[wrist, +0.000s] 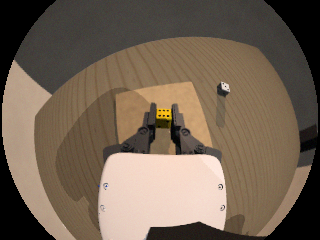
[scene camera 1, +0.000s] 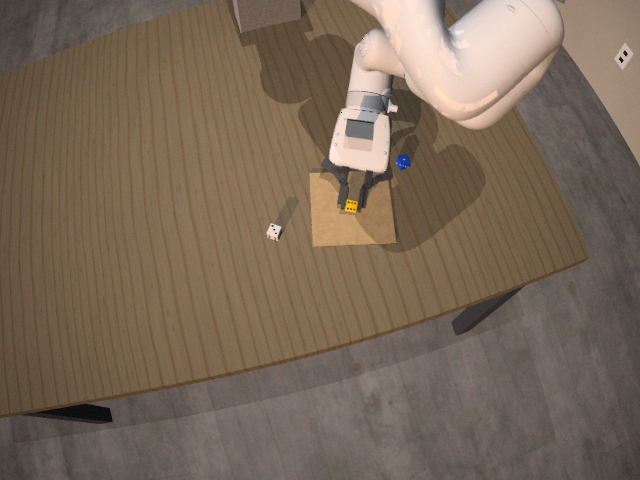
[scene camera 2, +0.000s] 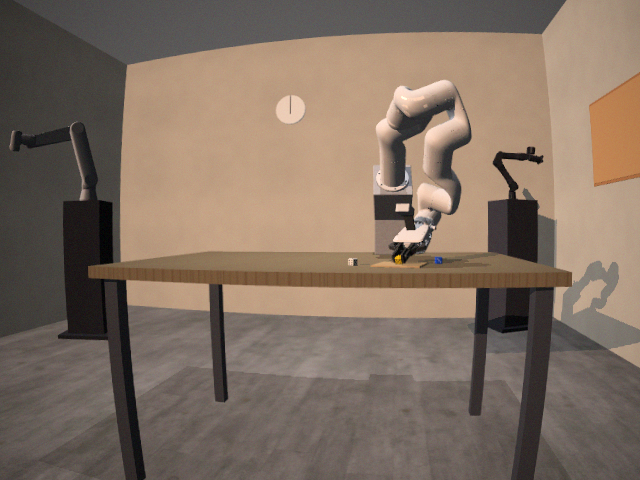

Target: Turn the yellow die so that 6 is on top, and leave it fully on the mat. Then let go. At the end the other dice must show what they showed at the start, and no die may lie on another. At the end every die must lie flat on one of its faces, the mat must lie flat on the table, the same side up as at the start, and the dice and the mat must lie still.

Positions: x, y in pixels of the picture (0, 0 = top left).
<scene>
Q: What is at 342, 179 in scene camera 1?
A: My gripper.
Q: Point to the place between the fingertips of my gripper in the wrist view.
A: At 163, 111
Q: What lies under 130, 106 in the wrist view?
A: A tan mat.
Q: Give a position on a tan mat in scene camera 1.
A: At 331, 226
</scene>
